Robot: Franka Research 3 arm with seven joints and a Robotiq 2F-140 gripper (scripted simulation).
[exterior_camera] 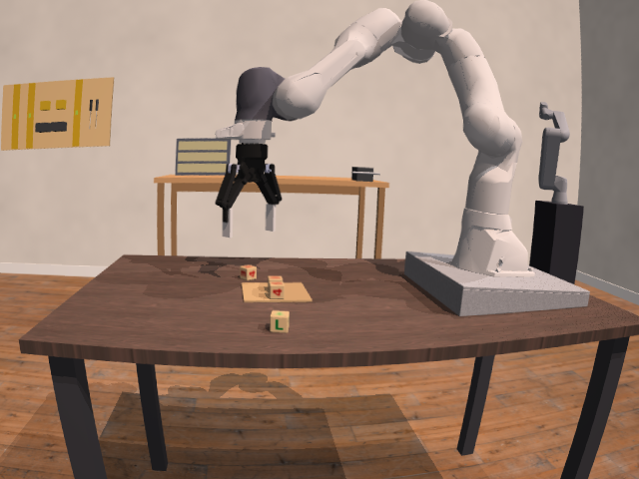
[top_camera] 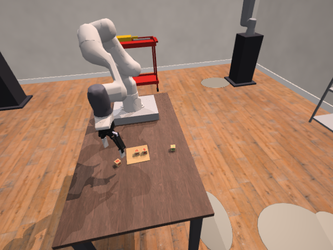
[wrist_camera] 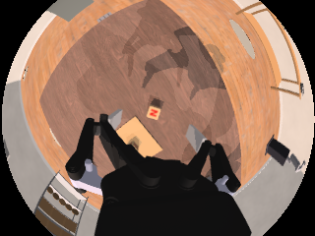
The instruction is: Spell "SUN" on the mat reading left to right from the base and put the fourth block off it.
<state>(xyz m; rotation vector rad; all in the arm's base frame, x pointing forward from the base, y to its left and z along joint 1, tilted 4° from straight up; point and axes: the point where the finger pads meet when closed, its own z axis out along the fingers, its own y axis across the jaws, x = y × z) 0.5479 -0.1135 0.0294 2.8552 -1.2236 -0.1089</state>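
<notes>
My gripper is now 110 mm above the N block. Also, from my hand: mat: 120 mm to the left, 120 mm below, 60 mm behind; S block: 170 mm to the left, 100 mm below, 60 mm behind; U block: 120 mm to the left, 100 mm below, 60 mm behind.
</notes>
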